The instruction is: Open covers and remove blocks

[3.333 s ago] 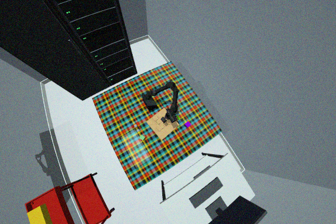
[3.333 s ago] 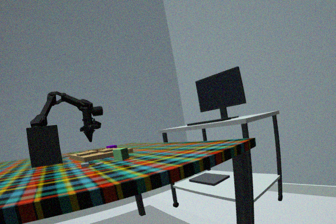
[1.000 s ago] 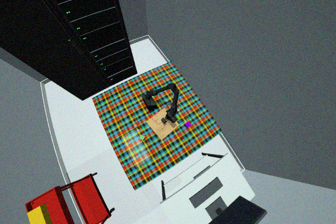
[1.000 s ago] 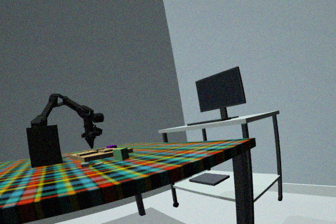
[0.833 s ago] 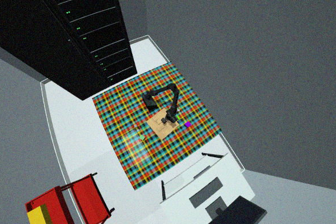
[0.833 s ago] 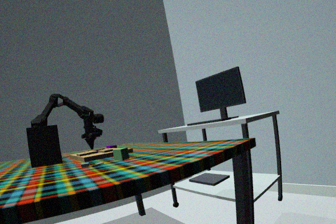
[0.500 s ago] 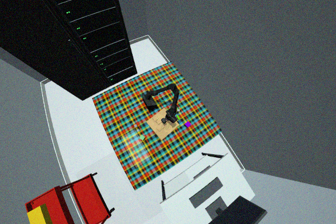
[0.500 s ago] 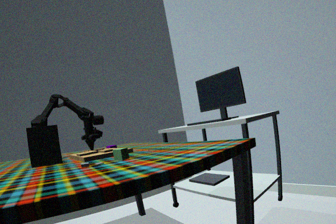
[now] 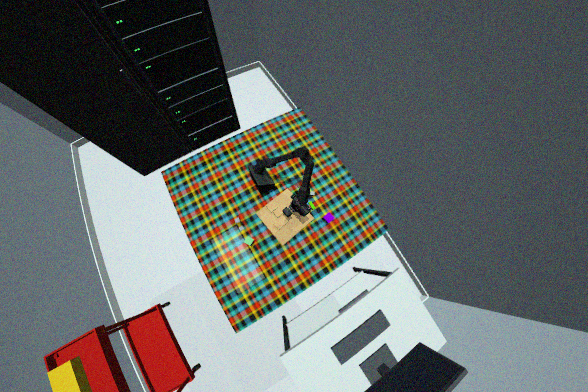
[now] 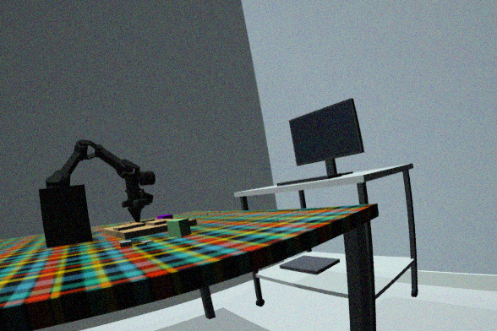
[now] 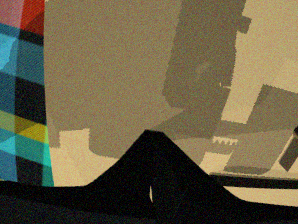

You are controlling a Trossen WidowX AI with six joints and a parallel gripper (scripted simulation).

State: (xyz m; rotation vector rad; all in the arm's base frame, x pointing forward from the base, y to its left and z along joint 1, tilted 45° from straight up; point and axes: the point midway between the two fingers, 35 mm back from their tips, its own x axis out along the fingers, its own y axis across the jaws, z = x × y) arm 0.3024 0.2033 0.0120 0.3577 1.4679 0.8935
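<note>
My gripper tip is 3 cm short of the bright green block, 13 cm to the right of it and 2 cm above it. The rest, counted from my gripper tip: purple block (16 cm ahead, 20 cm to the left, 1 cm below); grey piece (8 cm behind, 41 cm to the right, 2 cm below); pale green block (9 cm ahead, 37 cm to the right).
</note>
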